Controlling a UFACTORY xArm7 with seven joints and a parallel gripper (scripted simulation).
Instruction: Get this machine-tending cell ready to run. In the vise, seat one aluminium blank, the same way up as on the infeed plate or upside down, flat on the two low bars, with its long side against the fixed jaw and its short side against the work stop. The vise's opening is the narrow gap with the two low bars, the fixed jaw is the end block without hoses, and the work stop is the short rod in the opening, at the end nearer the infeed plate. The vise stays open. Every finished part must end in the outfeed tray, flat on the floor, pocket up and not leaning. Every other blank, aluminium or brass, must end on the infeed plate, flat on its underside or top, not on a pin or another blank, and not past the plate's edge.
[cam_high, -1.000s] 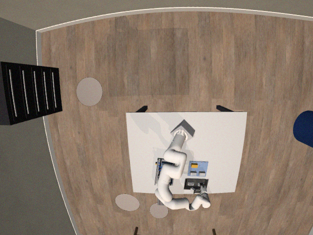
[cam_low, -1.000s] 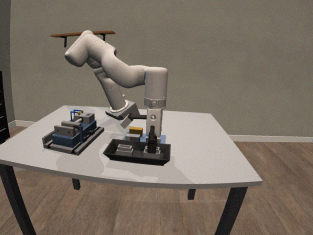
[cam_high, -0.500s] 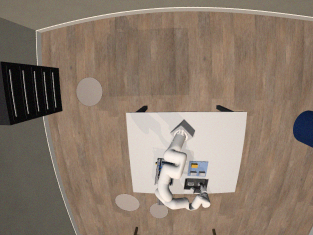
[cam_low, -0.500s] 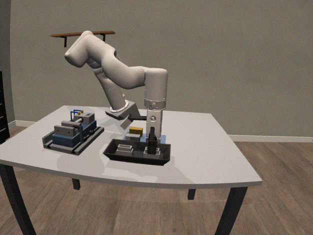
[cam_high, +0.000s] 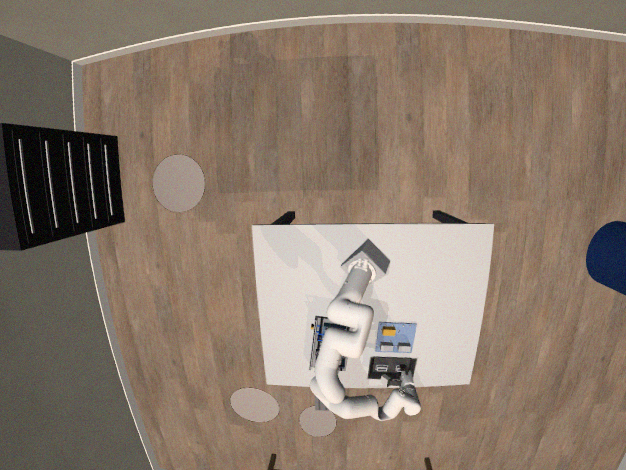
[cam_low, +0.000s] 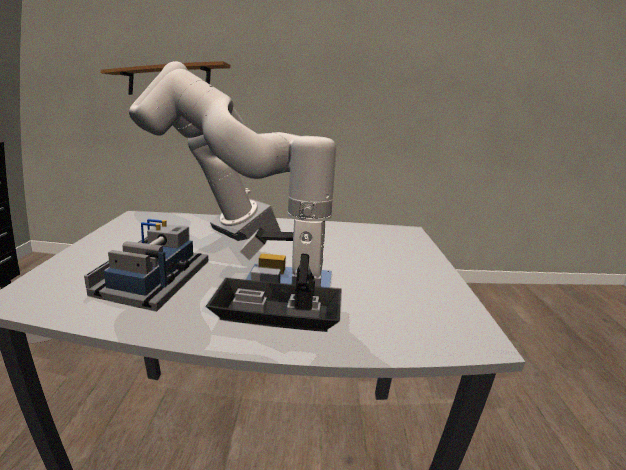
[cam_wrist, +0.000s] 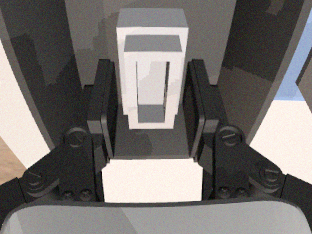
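Now: hand 130 mm past the aluminium blank, 10 mm to the left of it and 30 mm above it. Also, from my hand: brass blank: 210 mm behind, 110 mm to the right, 30 mm below.
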